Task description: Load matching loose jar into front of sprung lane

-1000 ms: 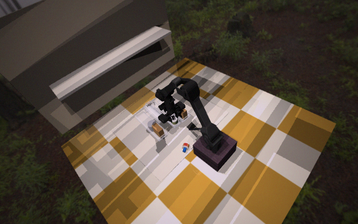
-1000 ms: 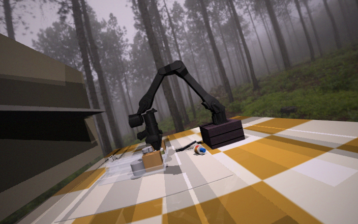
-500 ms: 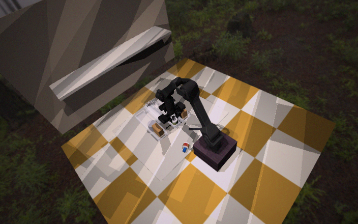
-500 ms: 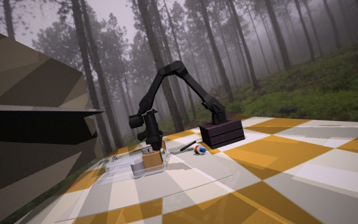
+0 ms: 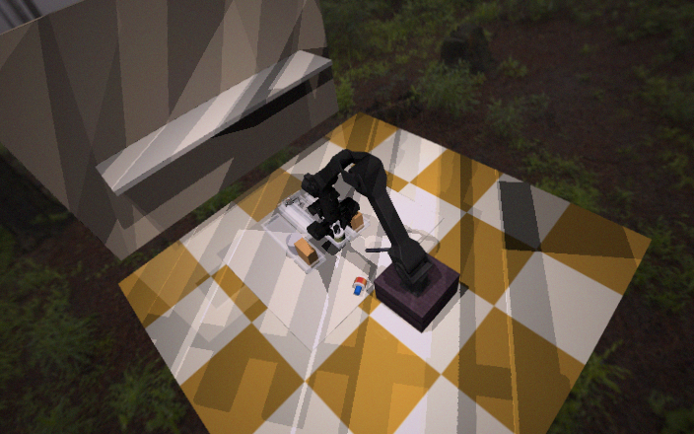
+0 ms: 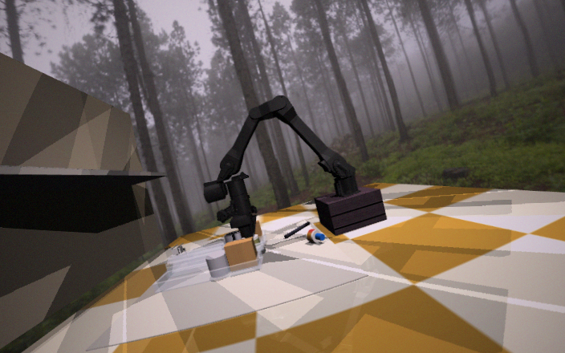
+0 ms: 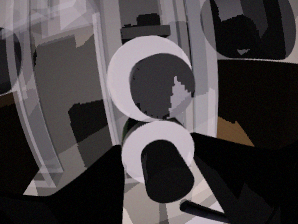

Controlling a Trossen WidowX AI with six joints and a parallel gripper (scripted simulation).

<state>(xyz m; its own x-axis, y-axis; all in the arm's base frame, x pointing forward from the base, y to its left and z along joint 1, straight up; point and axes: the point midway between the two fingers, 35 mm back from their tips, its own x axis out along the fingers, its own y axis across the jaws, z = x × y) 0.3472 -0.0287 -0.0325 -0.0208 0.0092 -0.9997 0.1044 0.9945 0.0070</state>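
Now: gripper tip 150 mm short of the clear lane rack, 10 mm to the right of it and 10 mm above it. Also, from my gripper tip: black rod (160 mm behind, 60 mm to the right, 30 mm below).
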